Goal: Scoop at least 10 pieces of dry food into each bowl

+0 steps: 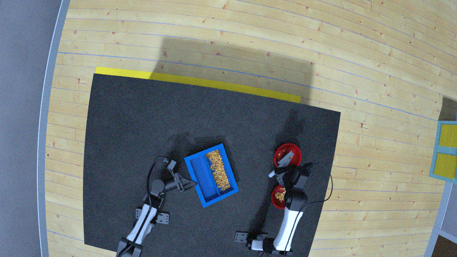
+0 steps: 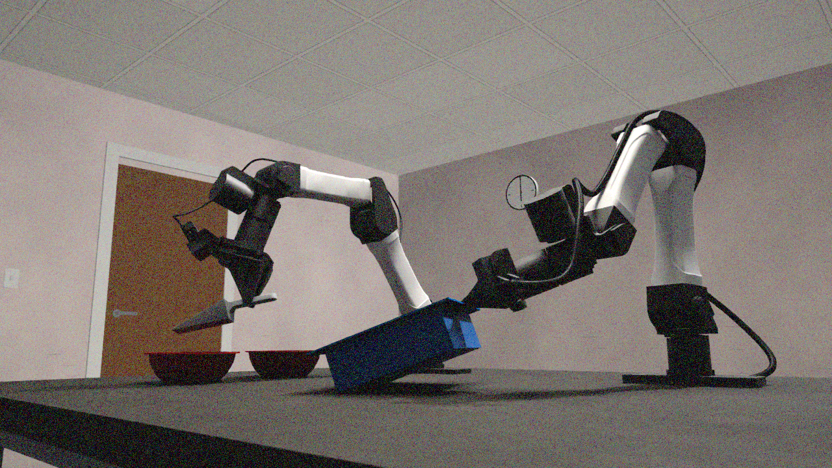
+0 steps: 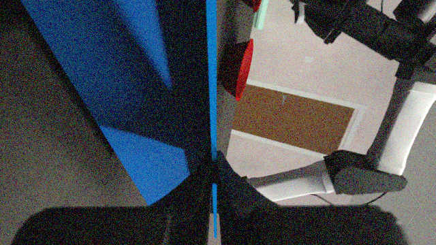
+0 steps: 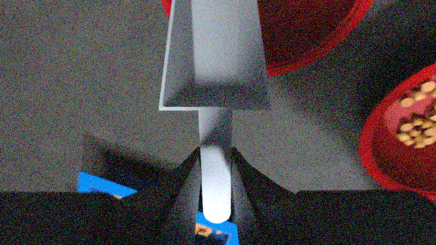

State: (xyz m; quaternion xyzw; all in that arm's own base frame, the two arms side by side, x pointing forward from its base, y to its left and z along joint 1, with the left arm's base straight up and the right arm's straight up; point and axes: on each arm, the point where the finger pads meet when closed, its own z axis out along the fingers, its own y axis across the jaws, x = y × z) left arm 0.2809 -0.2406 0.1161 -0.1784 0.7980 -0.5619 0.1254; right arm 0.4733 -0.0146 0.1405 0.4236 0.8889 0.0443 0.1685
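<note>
Now: the grey scoop 3 cm to the right of my right hand, 3 cm ahead of it and 2 cm below it. Also, from my right hand: blue box: 30 cm to the left, 12 cm behind, 7 cm below.
</note>
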